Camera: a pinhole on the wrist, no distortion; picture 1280 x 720 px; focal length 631.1 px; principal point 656.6 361.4 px. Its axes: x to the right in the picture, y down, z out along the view. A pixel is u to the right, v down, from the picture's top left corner.
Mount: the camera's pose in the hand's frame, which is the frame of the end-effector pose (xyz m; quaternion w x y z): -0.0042 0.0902 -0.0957 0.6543 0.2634 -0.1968 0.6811
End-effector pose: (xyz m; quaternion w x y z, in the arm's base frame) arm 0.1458 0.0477 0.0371 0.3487 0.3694 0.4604 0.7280
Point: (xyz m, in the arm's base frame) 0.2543 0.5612 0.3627
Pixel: outside the picture
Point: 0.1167 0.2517 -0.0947
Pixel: 319.7 52.6
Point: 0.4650 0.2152 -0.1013
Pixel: 640.1 473.5
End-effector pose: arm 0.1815 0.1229 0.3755 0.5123 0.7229 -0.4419 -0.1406
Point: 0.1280 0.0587 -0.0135
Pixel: 529.2 518.9
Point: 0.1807 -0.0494 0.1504
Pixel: 613.7 298.0
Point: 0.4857 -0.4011 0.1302
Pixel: outside the picture
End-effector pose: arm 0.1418 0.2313 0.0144 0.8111 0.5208 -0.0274 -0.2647
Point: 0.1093 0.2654 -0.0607
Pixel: 180.3 536.8
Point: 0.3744 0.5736 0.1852
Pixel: behind the camera
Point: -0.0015 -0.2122 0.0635
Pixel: 803.3 344.5
